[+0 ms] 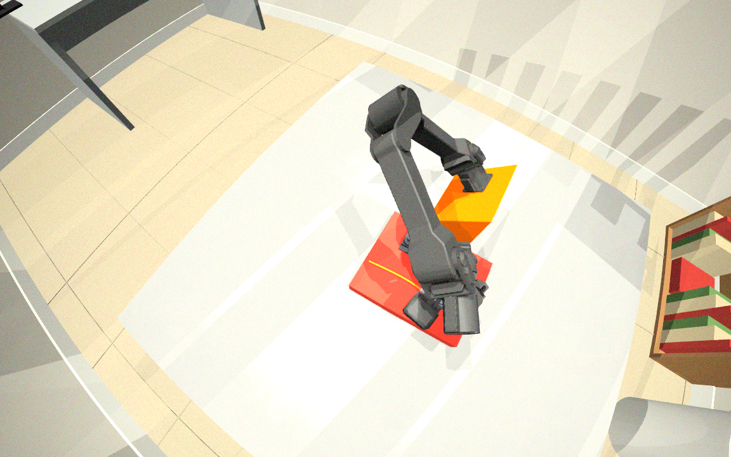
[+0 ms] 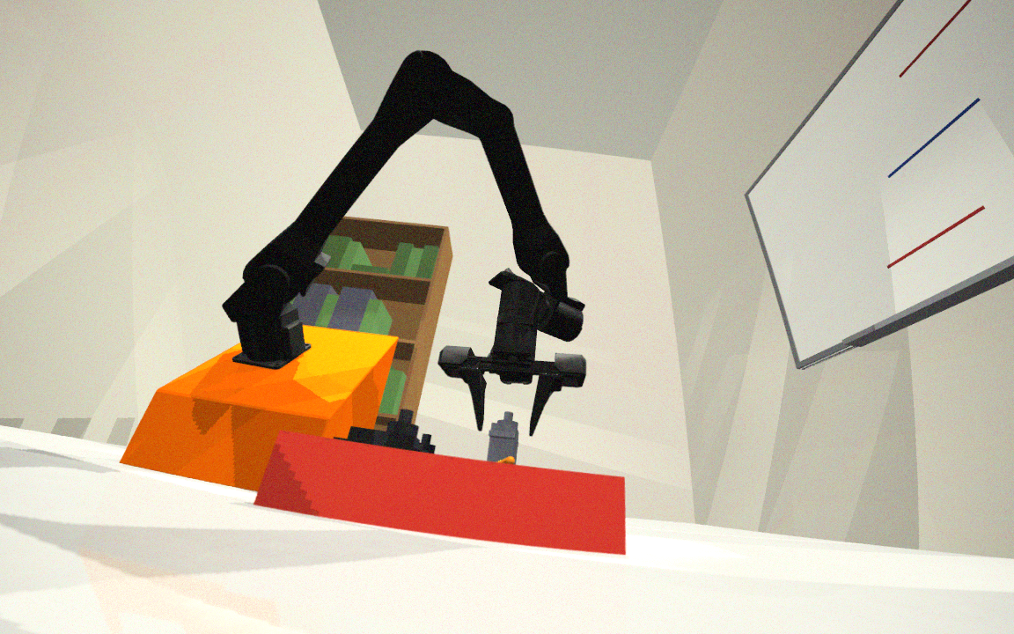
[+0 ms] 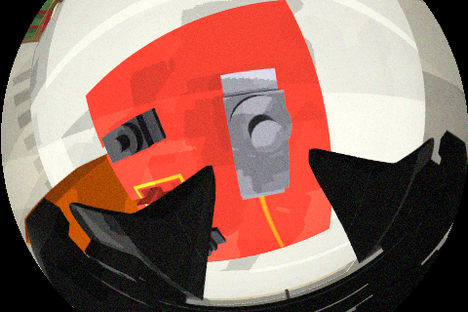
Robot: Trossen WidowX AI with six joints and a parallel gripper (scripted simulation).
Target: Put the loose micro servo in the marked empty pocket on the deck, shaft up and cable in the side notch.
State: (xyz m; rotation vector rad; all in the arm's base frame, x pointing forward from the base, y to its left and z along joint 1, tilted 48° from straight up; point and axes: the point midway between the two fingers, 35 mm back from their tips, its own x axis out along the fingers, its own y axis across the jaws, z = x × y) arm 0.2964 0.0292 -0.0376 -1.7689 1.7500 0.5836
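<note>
The red deck lies 7 cm below my gripper tip and 3 cm to the right of it.
</note>
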